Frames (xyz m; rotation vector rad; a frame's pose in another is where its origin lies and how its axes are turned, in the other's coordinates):
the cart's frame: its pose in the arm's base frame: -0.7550 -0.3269 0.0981 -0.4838 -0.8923 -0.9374
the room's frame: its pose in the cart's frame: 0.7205 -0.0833 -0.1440 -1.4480 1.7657 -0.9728
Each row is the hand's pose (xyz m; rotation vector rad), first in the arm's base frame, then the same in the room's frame.
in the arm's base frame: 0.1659 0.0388 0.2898 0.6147 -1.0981 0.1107
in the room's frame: -0.9600 0.2743 -0.6027 -1.4388 0.9649 -2.2796
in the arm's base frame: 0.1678 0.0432 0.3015 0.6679 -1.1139 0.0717
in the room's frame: -0.9657 0.2632 -0.6010 -1.5013 0.8974 -2.2869
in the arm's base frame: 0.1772 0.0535 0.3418 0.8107 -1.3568 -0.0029
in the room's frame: -0.9856 0.2271 -0.5900 -1.7461 0.6689 -2.0626
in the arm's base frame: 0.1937 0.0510 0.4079 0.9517 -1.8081 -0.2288
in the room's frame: -1.0106 0.1741 -0.5551 -2.1509 0.3836 -1.5582
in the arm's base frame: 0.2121 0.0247 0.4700 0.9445 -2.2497 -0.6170
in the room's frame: -1.0259 0.1324 -0.5012 -2.5277 0.2042 -0.9344
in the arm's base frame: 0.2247 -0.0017 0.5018 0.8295 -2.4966 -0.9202
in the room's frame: -1.0307 0.1159 -0.4615 -2.7125 0.1601 -0.4878
